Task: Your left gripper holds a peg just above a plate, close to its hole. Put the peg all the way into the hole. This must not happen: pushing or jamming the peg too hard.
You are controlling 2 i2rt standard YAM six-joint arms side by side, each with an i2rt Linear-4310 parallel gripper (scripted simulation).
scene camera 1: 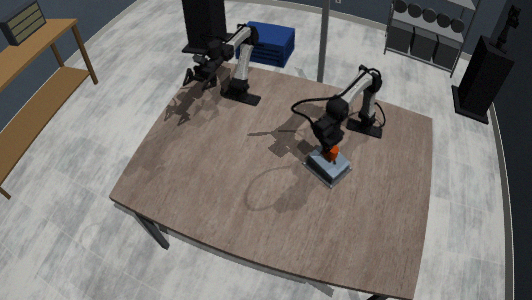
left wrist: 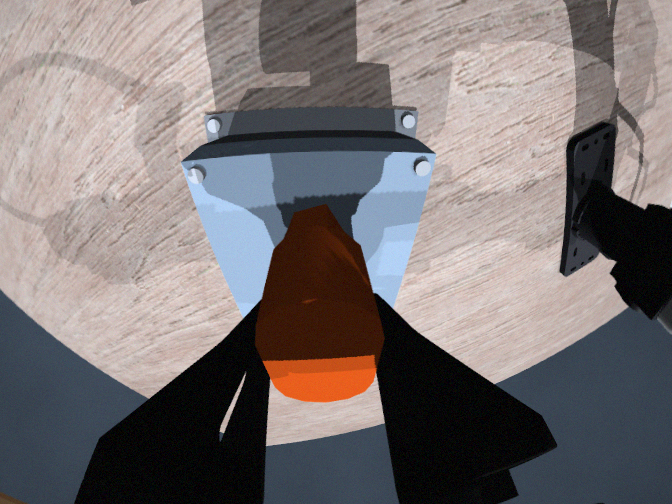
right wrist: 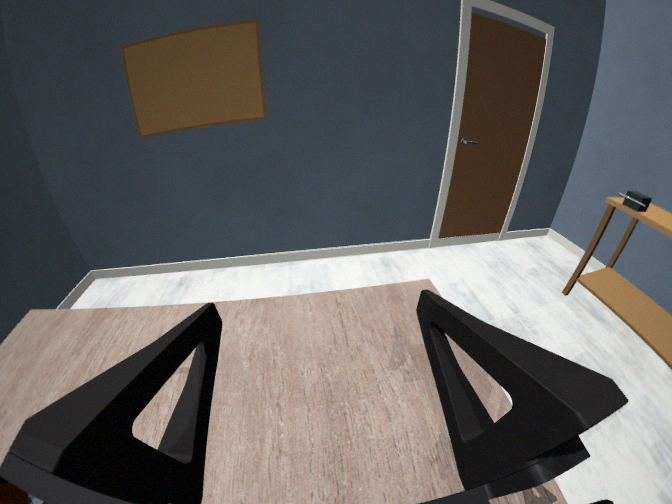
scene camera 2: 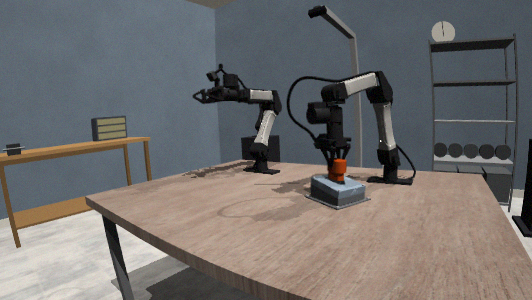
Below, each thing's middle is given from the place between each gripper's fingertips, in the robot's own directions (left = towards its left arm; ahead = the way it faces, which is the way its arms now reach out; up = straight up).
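From my left hand: raised plate (scene camera 2: 349, 187) 70 mm below, 10 mm ahead, 10 mm to the left; orange peg (left wrist: 318, 332) 20 mm below. Going by their middles, orange peg nearest to my left hand of the things named here.
From my right hand: orange peg 300 mm below, 90 mm behind, 560 mm to the left; raised plate 360 mm below, 80 mm behind, 570 mm to the left.
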